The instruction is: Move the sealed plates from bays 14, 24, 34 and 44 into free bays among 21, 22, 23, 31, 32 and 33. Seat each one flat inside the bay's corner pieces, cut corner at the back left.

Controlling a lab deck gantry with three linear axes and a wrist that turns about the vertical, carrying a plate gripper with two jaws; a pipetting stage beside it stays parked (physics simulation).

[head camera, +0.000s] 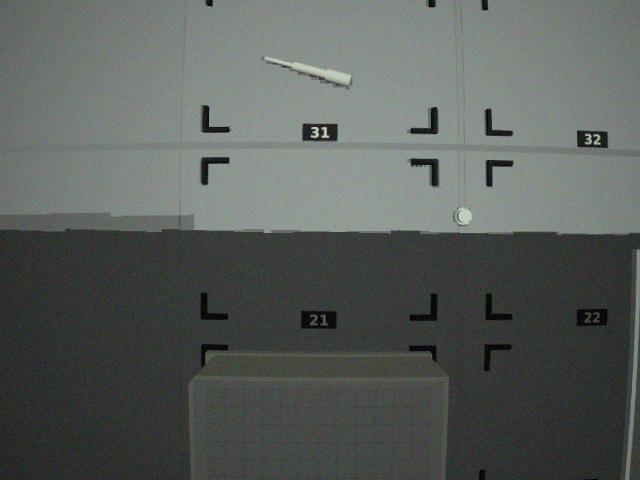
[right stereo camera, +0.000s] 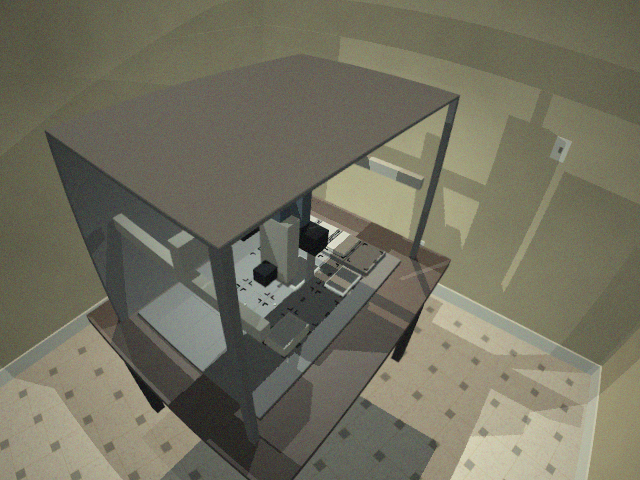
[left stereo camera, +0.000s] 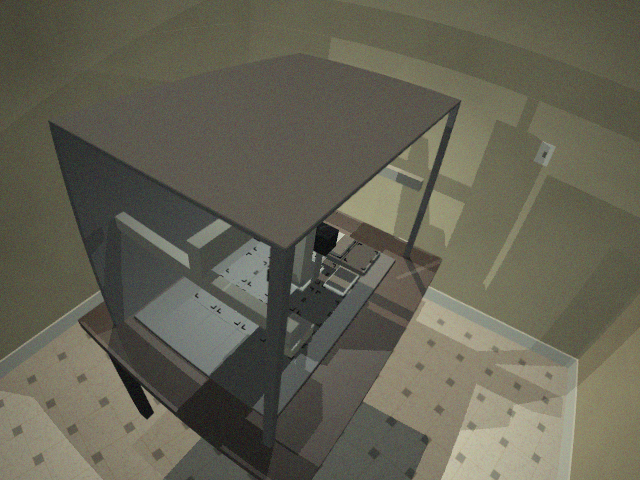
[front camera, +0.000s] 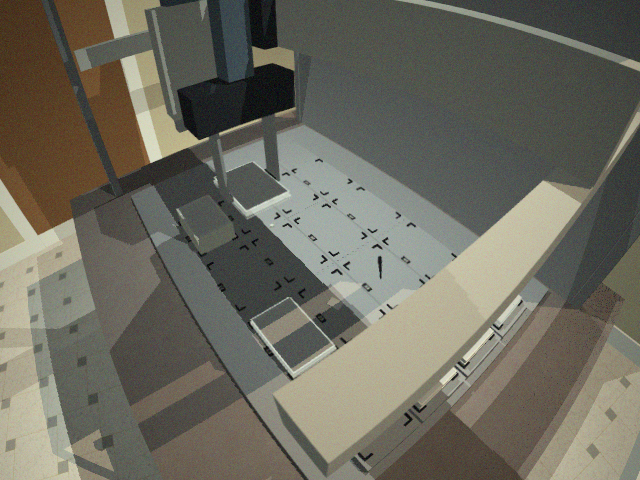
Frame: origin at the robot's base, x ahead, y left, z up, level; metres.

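Seen in the pictures: gripper, fingertip midpoint: (front camera: 250,186); robot's base, link origin: (right stereo camera: 284,357) (left stereo camera: 291,358) (front camera: 179,223).
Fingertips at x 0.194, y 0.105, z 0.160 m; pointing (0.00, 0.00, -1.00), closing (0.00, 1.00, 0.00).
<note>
Pixels of each thing's top centre, then the offset from my fingertips to it. "spot": a spot on its surface instead.
- sealed plate, top centre: (front camera: 249,183) (left stereo camera: 302,270) (right stereo camera: 297,270) dx +0.000, dy +0.000, dz +0.007 m
- bay 44, surface spot: (front camera: 509,310) spot: dx +0.421, dy +0.252, dz -0.131 m
- bay 34, surface spot: (front camera: 477,346) spot: dx +0.421, dy +0.146, dz -0.131 m
- bay 24, surface spot: (front camera: 448,377) spot: dx +0.421, dy +0.067, dz -0.131 m
- bay 14, surface spot: (right stereo camera: 366,256) (left stereo camera: 362,256) spot: dx +0.365, dy -0.065, dz -0.146 m
- Bay 21, surface spot: (head camera: 318,263) spot: dx -0.131, dy +0.031, dz -0.160 m
- pale tip, surface spot: (head camera: 315,71) spot: dx -0.133, dy +0.139, dz -0.155 m
- tall box, top centre: (head camera: 318,460) (front camera: 202,215) (left stereo camera: 292,330) (right stereo camera: 286,330) dx -0.130, dy -0.062, dz -0.118 m
- clear plate, top centre: (front camera: 291,332) (right stereo camera: 343,279) (left stereo camera: 341,279) dx +0.198, dy -0.062, dz -0.146 m
- dark pen, top centre: (front camera: 380,265) dx +0.180, dy +0.157, dz -0.152 m
- small white cap, top centre: (head camera: 464,215) dx -0.048, dy +0.058, dz -0.156 m
My gripper (front camera: 250,189) hangs from its black body in the front view, with its two jaws against opposite sides of a sealed plate (front camera: 254,184) held level above the deck, around bay 22. The pale edge of the held plate (head camera: 631,372) shows at the head view's right. Other sealed plates show below the front rail at bay 44 (front camera: 509,310), bay 34 (front camera: 477,346) and bay 24 (front camera: 448,377); bay 14 (left stereo camera: 361,255) (right stereo camera: 366,256) holds no plate. Bay 21 (head camera: 318,263) shows bare. A pale tip (head camera: 315,71) lies in bay 31. Cut corners are unreadable.
A tall box (front camera: 206,219) (head camera: 317,423) (right stereo camera: 287,330) stands in bay 11. A clear plate (front camera: 293,335) (left stereo camera: 341,280) (right stereo camera: 342,280) sits in bay 13. A dark pen (front camera: 380,264) lies around bay 33. A small white cap (head camera: 462,215) sits between bays 21 and 22. A beige rail (front camera: 429,330) crosses the front view.
</note>
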